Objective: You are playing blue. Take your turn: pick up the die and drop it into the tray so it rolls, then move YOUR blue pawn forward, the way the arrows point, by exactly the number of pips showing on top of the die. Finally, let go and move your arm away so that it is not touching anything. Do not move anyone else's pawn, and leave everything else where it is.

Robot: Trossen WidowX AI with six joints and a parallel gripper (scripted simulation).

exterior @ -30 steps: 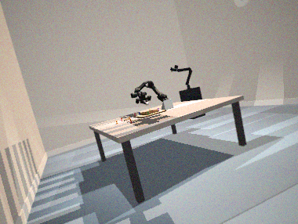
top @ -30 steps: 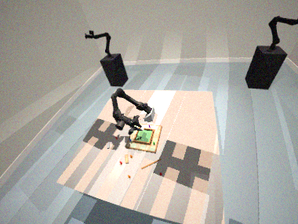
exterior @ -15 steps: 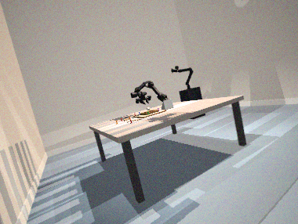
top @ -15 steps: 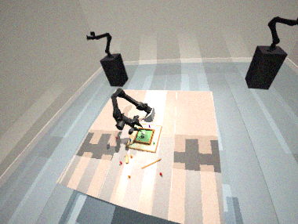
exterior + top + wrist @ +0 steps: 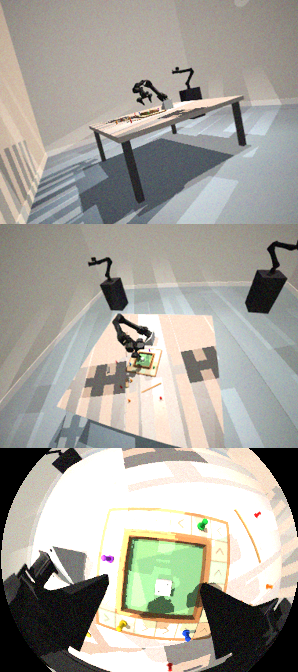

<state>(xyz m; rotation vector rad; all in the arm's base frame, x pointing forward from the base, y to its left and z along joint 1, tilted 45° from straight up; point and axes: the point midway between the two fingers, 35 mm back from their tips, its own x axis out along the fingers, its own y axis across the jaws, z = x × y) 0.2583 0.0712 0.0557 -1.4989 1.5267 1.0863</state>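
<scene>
My gripper tip is now 120 mm to the left of the blue pawn, 90 mm above it and 80 mm short of it. Also, from my gripper tip: purple pawn: 100 mm behind, 90 mm below, 10 mm to the left; then white die: 90 mm below, 20 mm to the right, 10 mm ahead; then green tray: 110 mm below, 10 mm to the right, 10 mm ahead.
</scene>
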